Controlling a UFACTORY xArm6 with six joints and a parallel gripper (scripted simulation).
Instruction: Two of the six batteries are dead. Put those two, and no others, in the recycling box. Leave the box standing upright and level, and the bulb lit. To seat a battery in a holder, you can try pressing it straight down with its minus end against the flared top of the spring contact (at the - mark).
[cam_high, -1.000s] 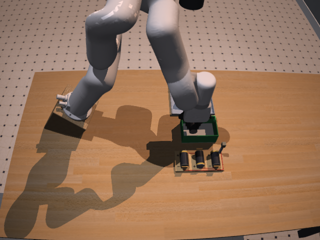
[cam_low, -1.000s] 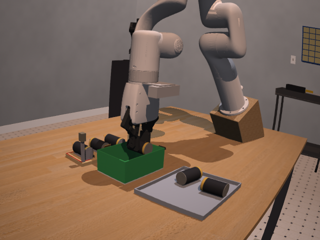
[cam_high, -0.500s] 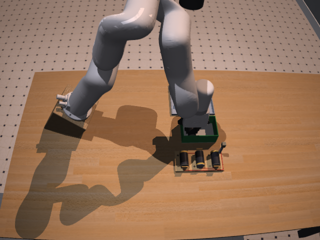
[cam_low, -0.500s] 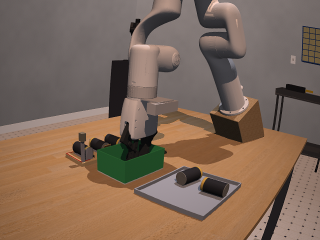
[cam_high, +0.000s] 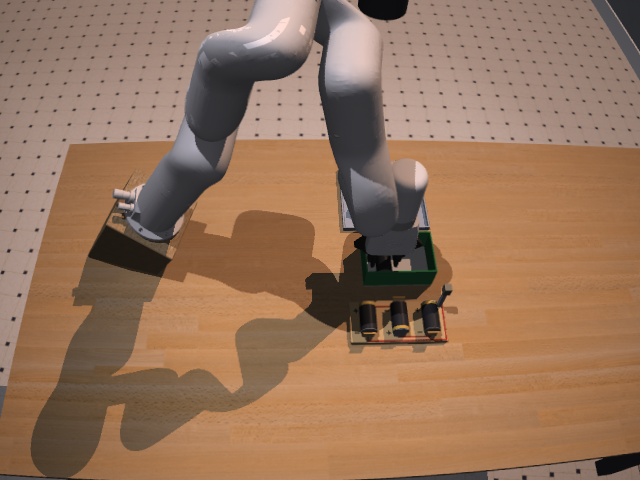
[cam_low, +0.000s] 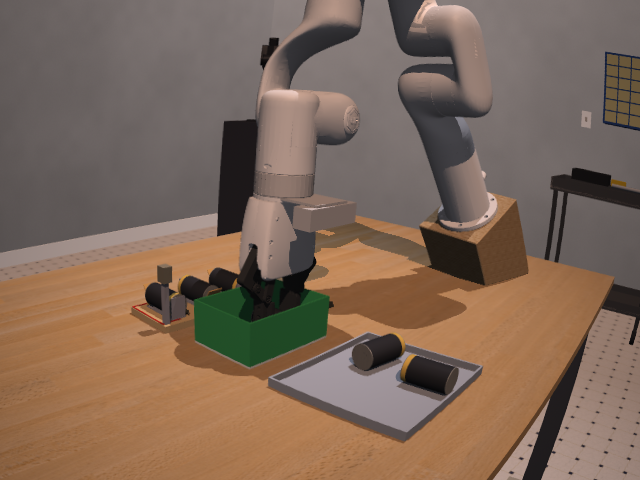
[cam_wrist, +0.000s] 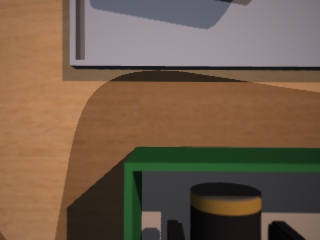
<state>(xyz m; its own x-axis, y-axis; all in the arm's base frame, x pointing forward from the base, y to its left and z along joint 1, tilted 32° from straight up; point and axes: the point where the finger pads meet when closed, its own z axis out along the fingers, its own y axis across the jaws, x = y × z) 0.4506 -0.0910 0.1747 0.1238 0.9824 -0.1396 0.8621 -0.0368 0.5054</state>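
My gripper is now 3 cm short of the green recycling box and 2 cm above it. From my hand the other things lie so: grey tray: 18 cm to the left, 5 cm ahead, 3 cm below.
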